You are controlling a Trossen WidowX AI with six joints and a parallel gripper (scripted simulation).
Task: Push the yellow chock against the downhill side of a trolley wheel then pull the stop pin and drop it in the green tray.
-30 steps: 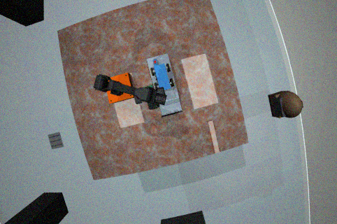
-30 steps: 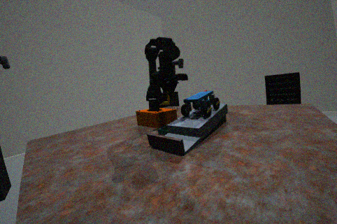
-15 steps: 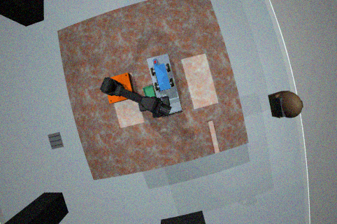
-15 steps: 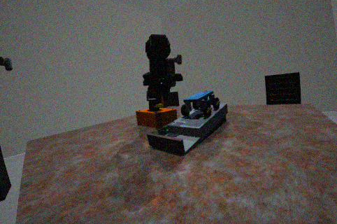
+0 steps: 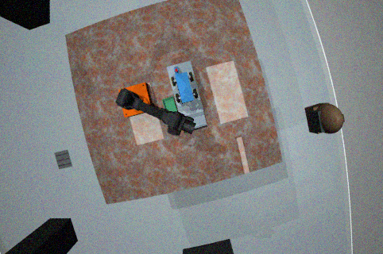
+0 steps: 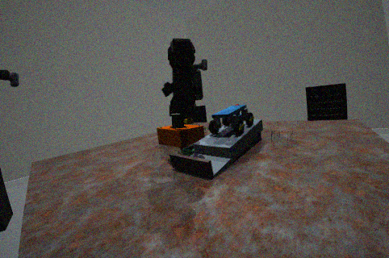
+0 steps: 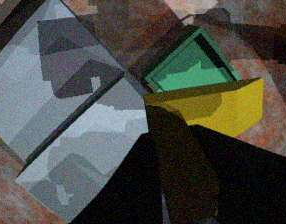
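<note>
Now: the yellow chock 2 cm behind my gripper tip, 1 cm to the left of it and 1 cm below it. Round my gripper tip: raised lip 10 cm ahead, 10 cm to the right, 13 cm below; green tray 4 cm behind, 7 cm to the left, 16 cm below; blue-topped trolley 7 cm ahead, 17 cm to the left, 4 cm below.
</note>
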